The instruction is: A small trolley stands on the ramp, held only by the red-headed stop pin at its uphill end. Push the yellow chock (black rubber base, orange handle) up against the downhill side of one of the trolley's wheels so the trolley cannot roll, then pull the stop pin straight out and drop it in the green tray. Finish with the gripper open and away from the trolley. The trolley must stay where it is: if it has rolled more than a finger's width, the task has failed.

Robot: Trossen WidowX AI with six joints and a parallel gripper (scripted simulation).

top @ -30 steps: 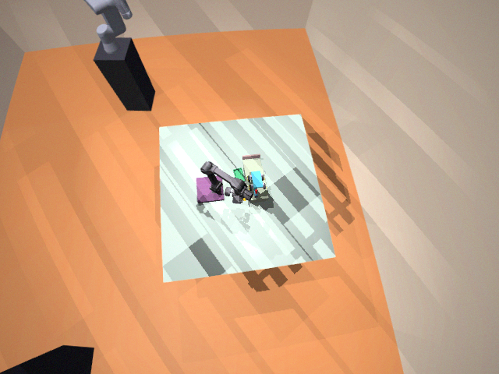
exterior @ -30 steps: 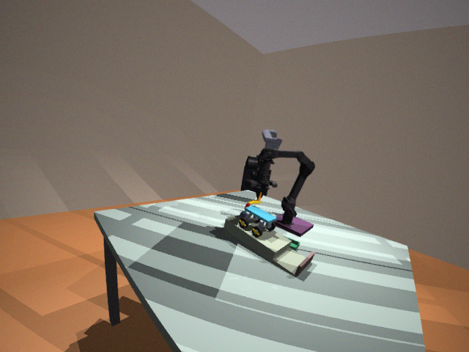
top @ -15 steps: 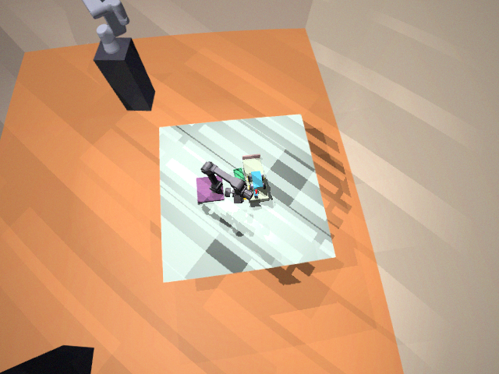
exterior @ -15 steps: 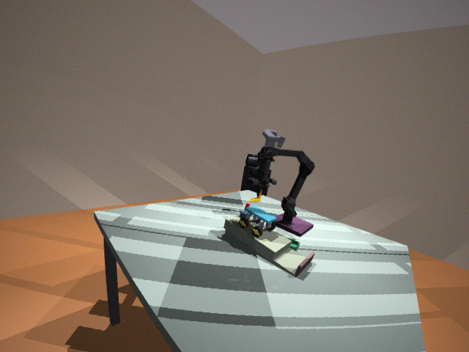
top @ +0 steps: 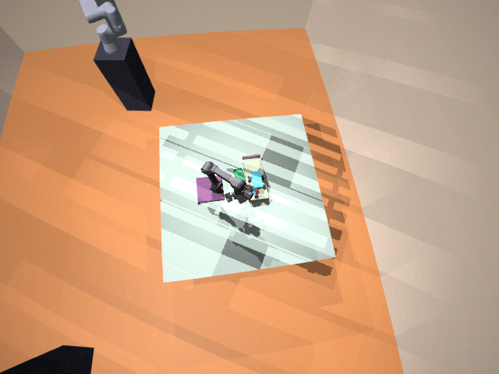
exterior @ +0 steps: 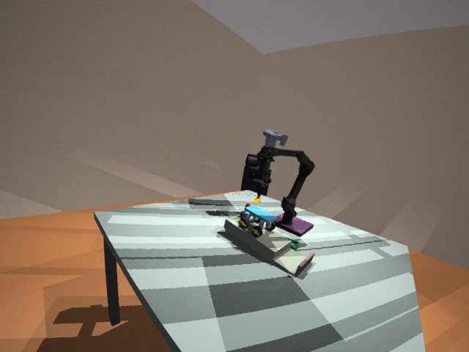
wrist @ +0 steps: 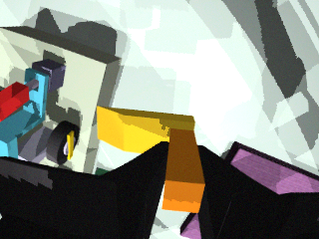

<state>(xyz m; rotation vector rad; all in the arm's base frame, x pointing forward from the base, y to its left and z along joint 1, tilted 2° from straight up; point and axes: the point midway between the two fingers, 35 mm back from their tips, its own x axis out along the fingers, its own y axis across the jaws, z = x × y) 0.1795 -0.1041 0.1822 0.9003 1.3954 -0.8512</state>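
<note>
Right now my gripper tip is 2 cm short of the yellow chock, 1 cm to the right of it and 1 cm above it. From my gripper tip the other things lie so: ramp: 14 cm ahead, 15 cm to the left, 13 cm below; then blue-topped trolley: 14 cm ahead, 14 cm to the left, 6 cm below; then stop pin: 13 cm ahead, 5 cm to the left, 5 cm below.
</note>
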